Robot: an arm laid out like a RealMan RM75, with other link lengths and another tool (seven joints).
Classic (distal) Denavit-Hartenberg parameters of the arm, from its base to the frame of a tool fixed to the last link. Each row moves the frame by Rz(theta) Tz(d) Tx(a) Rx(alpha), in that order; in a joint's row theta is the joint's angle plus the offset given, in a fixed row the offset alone. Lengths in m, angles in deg.
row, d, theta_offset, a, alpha
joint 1, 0.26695, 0, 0, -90
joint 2, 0, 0, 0, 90
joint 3, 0.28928, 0, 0, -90
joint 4, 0, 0, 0, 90
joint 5, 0.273, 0, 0, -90
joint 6, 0, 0, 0, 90
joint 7, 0.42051, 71.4, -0.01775, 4.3
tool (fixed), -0.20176, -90, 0, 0
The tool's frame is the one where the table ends.
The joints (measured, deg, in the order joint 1, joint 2, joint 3, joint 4, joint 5, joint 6, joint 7), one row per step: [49.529, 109.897, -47.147, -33.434, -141.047, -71.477, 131.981]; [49.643, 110.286, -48.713, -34.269, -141.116, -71.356, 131.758]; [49.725, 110.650, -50.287, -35.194, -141.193, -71.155, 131.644]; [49.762, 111.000, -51.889, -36.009, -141.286, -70.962, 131.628]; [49.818, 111.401, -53.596, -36.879, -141.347, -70.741, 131.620]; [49.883, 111.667, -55.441, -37.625, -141.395, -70.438, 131.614]
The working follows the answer.
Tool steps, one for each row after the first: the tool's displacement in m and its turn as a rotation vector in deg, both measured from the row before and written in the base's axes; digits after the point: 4 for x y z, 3 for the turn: [-0.0050, 0.0005, -0.0038, -0.631, -1.244, 1.446]; [-0.0051, 0.0009, -0.0031, -0.464, -1.254, 1.415]; [-0.0043, 0.0002, -0.0037, -0.537, -1.216, 1.236]; [-0.0052, 0.0002, -0.0043, -0.571, -1.214, 1.359]; [-0.0045, 0.0004, -0.0038, -0.553, -1.355, 1.367]
Tool pose at each row, in the base's axes (x y z in m, rotation vector in deg; rounded; the steps above come from the unrounded poses): [0.2935, 0.5651, -0.0069, -148.801, 54.465, -10.361]; [0.2885, 0.5657, -0.0107, -149.568, 52.216, -11.904]; [0.2834, 0.5666, -0.0138, -150.126, 49.971, -13.380]; [0.2791, 0.5669, -0.0175, -150.660, 47.973, -14.887]; [0.2739, 0.5671, -0.0218, -151.234, 45.801, -16.372]; [0.2694, 0.5675, -0.0256, -151.706, 43.560, -18.025]

